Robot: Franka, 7 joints.
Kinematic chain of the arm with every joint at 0, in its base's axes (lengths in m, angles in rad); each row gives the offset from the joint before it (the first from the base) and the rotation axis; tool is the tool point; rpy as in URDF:
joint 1: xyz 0 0 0.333 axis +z
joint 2: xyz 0 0 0 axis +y
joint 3: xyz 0 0 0.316 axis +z
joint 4: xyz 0.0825 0 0 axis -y
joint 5: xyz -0.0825 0 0.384 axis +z
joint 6: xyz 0 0 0 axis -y
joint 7: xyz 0.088 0 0 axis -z
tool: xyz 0 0 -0.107 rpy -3.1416 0 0
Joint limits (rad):
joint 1: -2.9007..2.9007
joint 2: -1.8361..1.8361
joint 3: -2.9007..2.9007
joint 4: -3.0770..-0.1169
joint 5: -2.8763..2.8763
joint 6: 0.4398..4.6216
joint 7: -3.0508..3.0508
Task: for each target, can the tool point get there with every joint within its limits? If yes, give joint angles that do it. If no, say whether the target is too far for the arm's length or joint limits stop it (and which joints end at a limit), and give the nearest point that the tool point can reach.
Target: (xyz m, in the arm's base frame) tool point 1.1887 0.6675 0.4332
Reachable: no: too far | nearest point 0.7460 0.4189 0.3959 | short by 0.509 m
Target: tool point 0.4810 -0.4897 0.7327
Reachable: yes | joints -1.3714 1.4418 2.1499 -1.0552 1.3111 1.9474 -0.1101
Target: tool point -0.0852 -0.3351 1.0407
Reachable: yes | joints 1.2609 -0.1892 -2.3951 -0.3577 -1.5331 1.3373 2.0862
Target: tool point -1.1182 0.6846 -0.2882
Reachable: no: too far | nearest point -0.6612 0.4048 -0.0343 | short by 0.593 m
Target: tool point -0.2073 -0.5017 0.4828
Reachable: yes | joints 0.2583 -0.2000 -2.0119 -1.7775 -0.6974 1.3395 -0.8391
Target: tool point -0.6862 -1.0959 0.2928
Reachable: no: too far | nearest point -0.4551 -0.7268 0.3063 | short by 0.436 m
